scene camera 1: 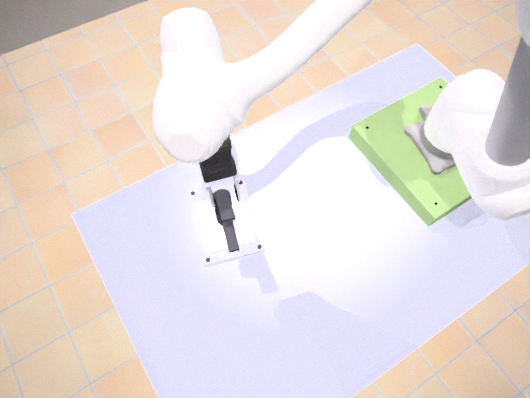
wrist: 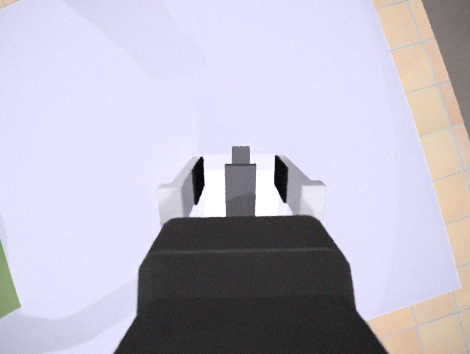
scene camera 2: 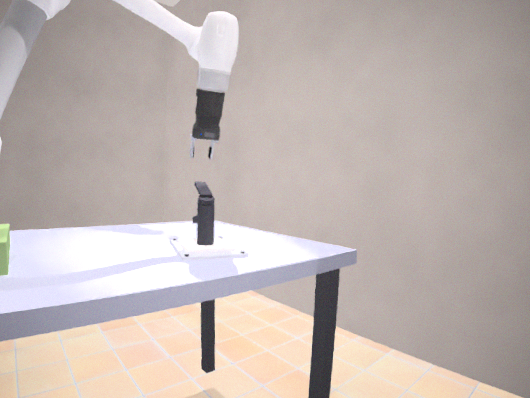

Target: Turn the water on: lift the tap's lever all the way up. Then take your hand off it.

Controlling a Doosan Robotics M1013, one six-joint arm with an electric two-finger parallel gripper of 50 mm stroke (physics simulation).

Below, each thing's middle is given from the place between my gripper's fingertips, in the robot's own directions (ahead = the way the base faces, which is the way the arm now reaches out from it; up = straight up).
I see the black tap lever (wrist: 240,179) 10 mm behind my hand, 50 mm to the right of it and 110 mm below it. Round my hand: white base plate (scene camera 1: 196,196) 10 mm behind, 80 mm to the right, 260 mm below.
